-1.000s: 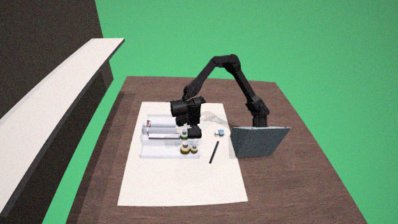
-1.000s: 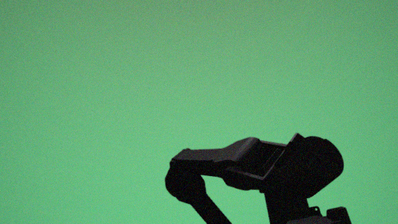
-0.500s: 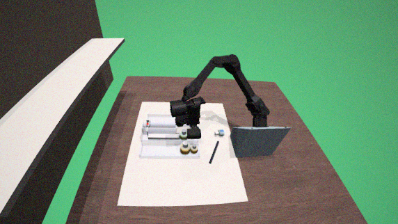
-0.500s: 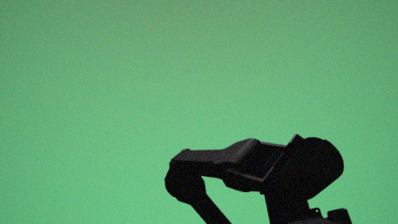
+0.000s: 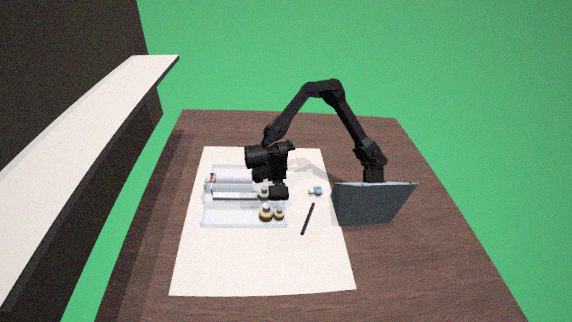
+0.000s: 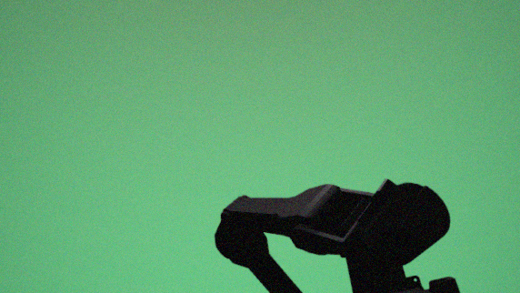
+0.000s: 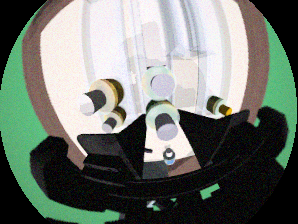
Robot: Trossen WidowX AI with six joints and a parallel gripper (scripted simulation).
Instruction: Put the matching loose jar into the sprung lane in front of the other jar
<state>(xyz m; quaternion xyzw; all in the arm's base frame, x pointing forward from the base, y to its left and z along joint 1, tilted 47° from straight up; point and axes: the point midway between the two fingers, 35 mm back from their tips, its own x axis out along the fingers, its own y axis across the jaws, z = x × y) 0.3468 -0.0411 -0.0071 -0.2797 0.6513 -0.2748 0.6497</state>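
My gripper tip is 110 mm past the black stick, 90 mm to the right of it and 40 mm above it. Also, from my gripper tip: lane rack 140 mm ahead, 20 mm to the right, 20 mm below; red mark 230 mm ahead, 40 mm to the right, 30 mm above.
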